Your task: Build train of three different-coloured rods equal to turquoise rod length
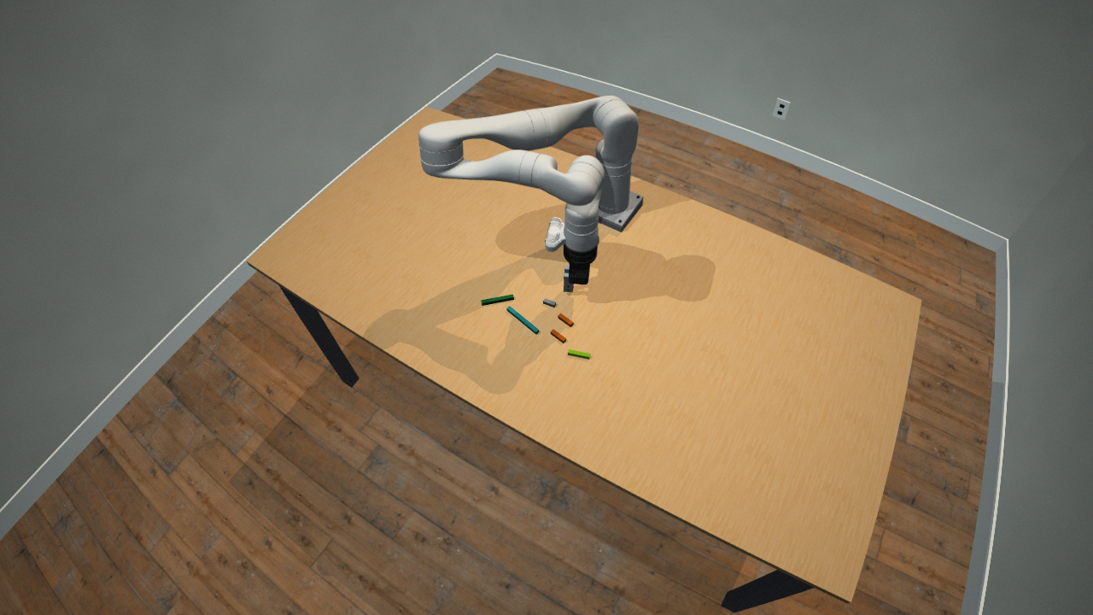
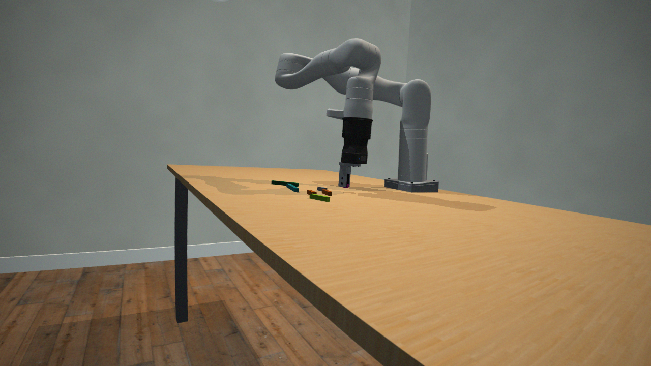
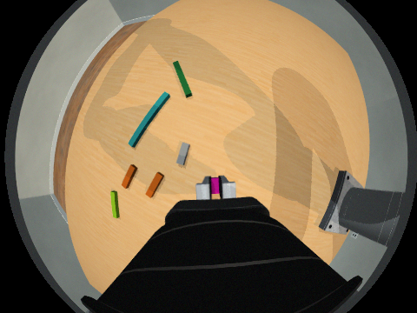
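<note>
My hand is 1 cm above the magenta rod. Also, from my hand: green rod 14 cm to the right, 11 cm ahead, 3 cm below; grey rod 5 cm ahead, 3 cm below, 2 cm to the right; turquoise rod 13 cm ahead, 6 cm to the right, 3 cm below.
</note>
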